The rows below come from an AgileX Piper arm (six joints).
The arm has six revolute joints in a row. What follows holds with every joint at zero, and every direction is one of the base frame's. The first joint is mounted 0.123 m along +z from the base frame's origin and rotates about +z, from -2.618 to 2.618 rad. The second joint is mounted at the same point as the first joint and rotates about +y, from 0 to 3.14 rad. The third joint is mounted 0.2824 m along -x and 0.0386 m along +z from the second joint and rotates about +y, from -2.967 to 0 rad. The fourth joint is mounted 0.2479 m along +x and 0.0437 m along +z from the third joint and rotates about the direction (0.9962, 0, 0.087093), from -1.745 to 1.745 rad. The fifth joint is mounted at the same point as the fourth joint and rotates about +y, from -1.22 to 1.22 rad. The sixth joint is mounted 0.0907 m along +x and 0.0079 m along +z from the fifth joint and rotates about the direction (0.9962, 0, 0.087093), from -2.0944 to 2.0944 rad. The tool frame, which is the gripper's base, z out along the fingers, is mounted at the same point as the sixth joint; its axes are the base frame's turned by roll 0, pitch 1.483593 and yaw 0 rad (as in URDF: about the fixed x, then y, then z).
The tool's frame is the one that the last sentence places.
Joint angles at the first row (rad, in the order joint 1, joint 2, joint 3, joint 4, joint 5, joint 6):
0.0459, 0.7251, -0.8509, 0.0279, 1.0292, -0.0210
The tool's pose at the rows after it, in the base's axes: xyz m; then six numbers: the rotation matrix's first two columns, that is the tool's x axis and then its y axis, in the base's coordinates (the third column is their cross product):
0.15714 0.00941 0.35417 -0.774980 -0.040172 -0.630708 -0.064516 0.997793 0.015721
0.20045 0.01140 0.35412 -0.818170 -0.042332 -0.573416 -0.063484 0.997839 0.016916
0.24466 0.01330 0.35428 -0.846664 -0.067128 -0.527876 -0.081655 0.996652 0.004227
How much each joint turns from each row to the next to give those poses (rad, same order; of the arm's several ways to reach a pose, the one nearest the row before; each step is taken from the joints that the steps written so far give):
0.0001, 0.1751, -0.1016, 0.0000, -0.0011, 0.0020
0.0000, 0.1759, -0.1040, 0.0001, -0.0001, -0.0001
0.0000, 0.1715, -0.1304, -0.0020, 0.0137, -0.0222

